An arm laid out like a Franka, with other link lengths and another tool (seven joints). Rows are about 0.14 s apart.
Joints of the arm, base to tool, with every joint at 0 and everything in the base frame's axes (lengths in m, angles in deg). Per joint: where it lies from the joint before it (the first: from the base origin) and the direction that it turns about. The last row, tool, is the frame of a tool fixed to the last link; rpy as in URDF.
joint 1: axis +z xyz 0 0 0.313
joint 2: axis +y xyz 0 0 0
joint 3: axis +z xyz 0 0 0.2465
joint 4: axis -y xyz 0.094 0 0
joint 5: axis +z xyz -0.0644 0 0.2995
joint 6: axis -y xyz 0 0 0
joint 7: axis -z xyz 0.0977 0 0
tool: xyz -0.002 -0.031 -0.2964 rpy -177.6 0 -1.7
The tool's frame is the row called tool.
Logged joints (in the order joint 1, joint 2, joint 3, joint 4, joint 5, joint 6, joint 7), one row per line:
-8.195, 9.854, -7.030, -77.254, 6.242, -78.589, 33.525
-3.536, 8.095, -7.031, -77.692, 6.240, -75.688, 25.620
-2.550, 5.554, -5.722, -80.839, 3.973, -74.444, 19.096
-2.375, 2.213, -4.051, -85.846, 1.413, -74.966, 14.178
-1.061, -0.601, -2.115, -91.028, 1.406, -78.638, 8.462
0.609, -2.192, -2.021, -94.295, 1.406, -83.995, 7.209
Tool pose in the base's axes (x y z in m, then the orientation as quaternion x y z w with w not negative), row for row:
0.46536, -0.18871, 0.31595, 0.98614, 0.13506, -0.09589, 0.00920
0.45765, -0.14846, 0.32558, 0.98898, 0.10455, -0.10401, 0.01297
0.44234, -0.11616, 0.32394, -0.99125, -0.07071, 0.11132, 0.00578
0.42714, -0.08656, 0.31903, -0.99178, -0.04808, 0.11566, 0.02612
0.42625, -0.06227, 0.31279, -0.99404, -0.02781, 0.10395, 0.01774
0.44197, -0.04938, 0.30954, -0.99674, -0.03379, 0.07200, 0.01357
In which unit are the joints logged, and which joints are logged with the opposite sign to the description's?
The joints are logged in degrees. Opposite sign: joint 5, joint 6, joint 7.
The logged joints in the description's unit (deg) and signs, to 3 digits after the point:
-8.195, 9.854, -7.030, -77.254, -6.242, 78.589, -33.525
-3.536, 8.095, -7.031, -77.692, -6.240, 75.688, -25.620
-2.550, 5.554, -5.722, -80.839, -3.973, 74.444, -19.096
-2.375, 2.213, -4.051, -85.846, -1.413, 74.966, -14.178
-1.061, -0.601, -2.115, -91.028, -1.406, 78.638, -8.462
0.609, -2.192, -2.021, -94.295, -1.406, 83.995, -7.209

